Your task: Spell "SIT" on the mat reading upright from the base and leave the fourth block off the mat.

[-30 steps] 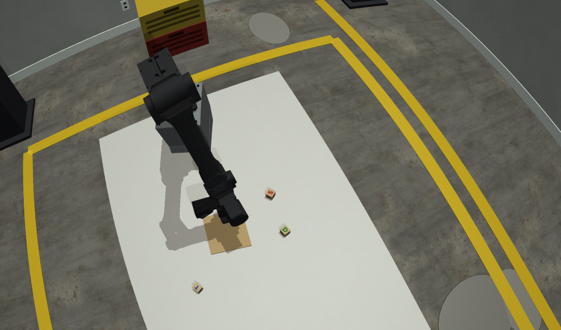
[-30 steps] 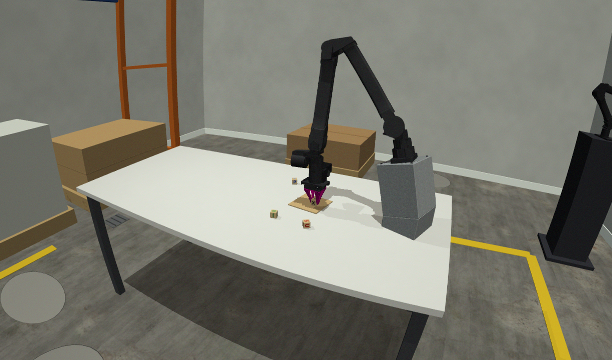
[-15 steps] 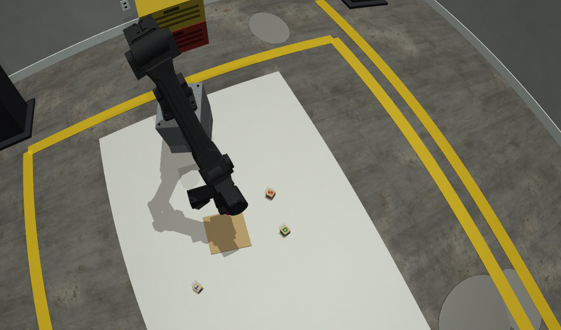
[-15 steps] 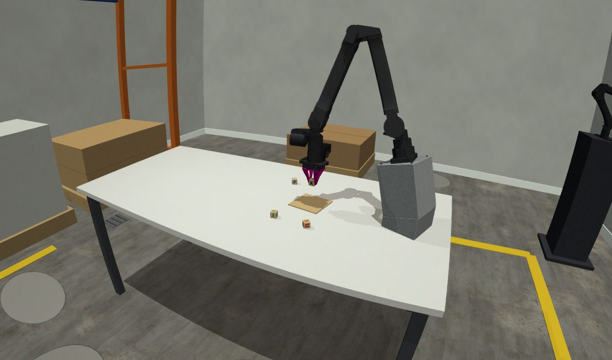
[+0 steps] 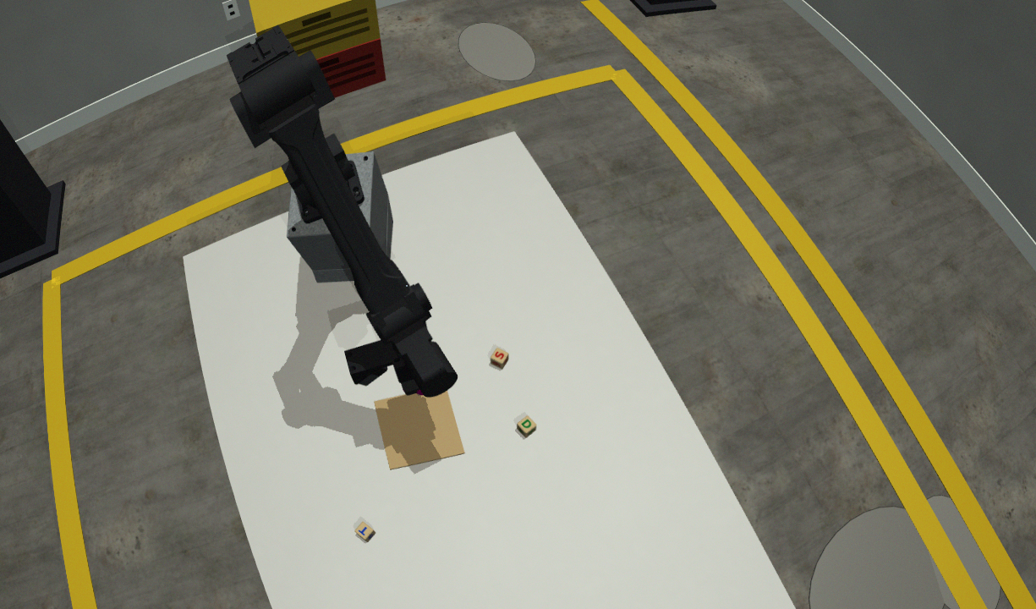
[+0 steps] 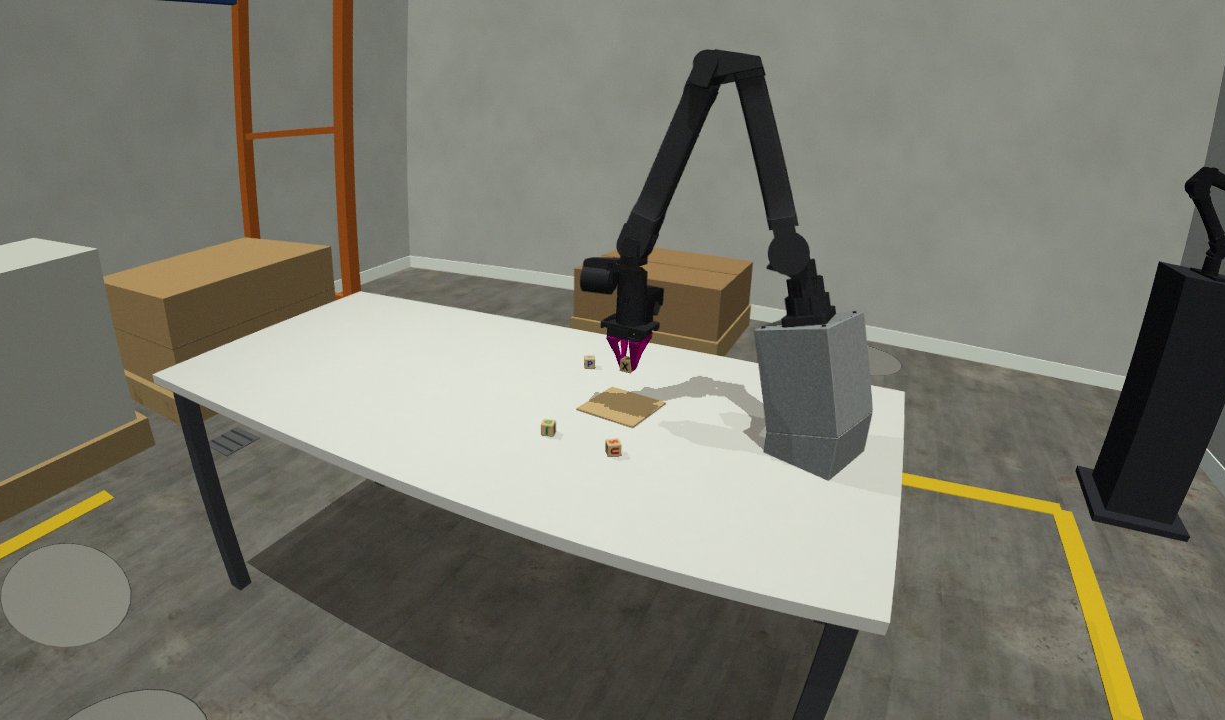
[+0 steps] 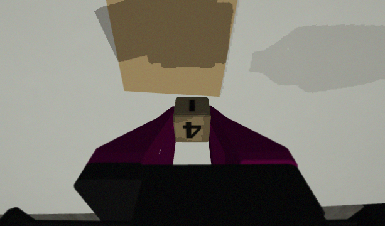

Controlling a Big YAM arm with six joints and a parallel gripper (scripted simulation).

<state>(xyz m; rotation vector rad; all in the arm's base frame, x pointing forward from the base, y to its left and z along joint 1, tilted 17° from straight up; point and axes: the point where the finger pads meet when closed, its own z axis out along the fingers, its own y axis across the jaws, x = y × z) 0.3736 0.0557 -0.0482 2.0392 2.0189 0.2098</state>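
Right now my hand is 2 cm short of the tan mat, 3 cm to the left of it and 11 cm above it. The rest, counted from my hand: S block: 5 cm behind, 16 cm to the left, 10 cm below; then I block: right at my hand; then D block: 9 cm ahead, 15 cm to the left, 10 cm below.
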